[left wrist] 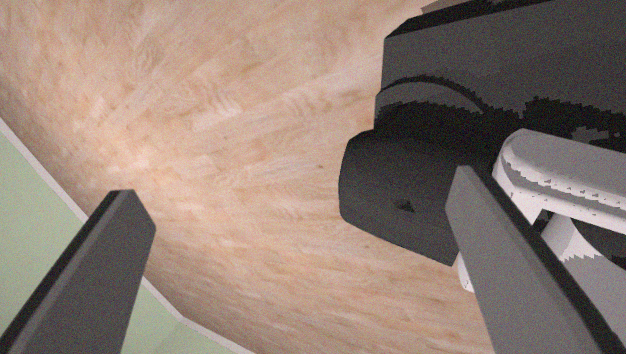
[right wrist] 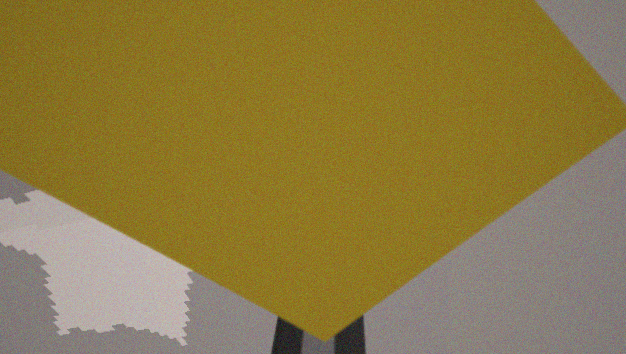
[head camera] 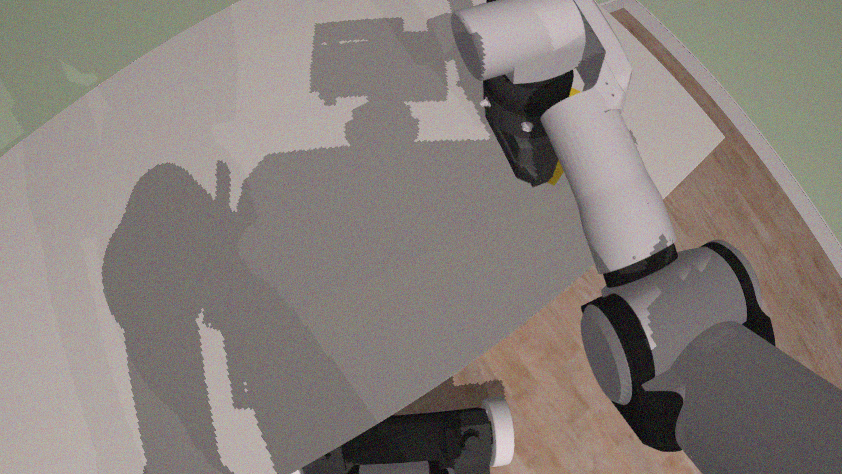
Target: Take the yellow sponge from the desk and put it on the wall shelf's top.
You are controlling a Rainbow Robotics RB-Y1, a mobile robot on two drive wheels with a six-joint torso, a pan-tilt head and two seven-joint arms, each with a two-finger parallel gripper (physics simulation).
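Seen in the pictures: left gripper, fingertip midpoint: [left wrist: 295, 198]; right gripper, fingertip midpoint: [right wrist: 327, 226] [head camera: 517, 161]; robot's base at its link origin: [head camera: 394, 439].
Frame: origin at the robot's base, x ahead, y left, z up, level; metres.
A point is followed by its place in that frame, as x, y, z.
Observation:
The yellow sponge [right wrist: 297, 145] @(0.435, -0.239, 0.798) fills most of the right wrist view and lies on the pale grey desk [head camera: 294, 235] @(0.349, 0.098, 0.721). In the head view only small yellow bits of the sponge [head camera: 555, 172] @(0.403, -0.243, 0.754) show behind my right arm. My right gripper [right wrist: 318, 336] is shut with nothing between its fingers; the two fingertips stand close together just under the sponge's near corner. In the head view the right gripper [head camera: 533, 170] @(0.420, -0.193, 0.753) points down at the desk's far right part. My left gripper [left wrist: 295, 198] @(-0.445, 0.223, 0.539) is open and empty, low over the wooden floor. The wall shelf is not in view.
The desk's right edge runs diagonally, with wooden floor [head camera: 736, 194] @(0.679, -1.478, 0.001) beyond it and a green wall with a white skirting [head camera: 765, 147] @(0.883, -1.738, 0.065). My dark base [left wrist: 438, 154] @(-0.436, 0.075, 0.296) sits close beside the left gripper. My own shadow covers much of the desk.

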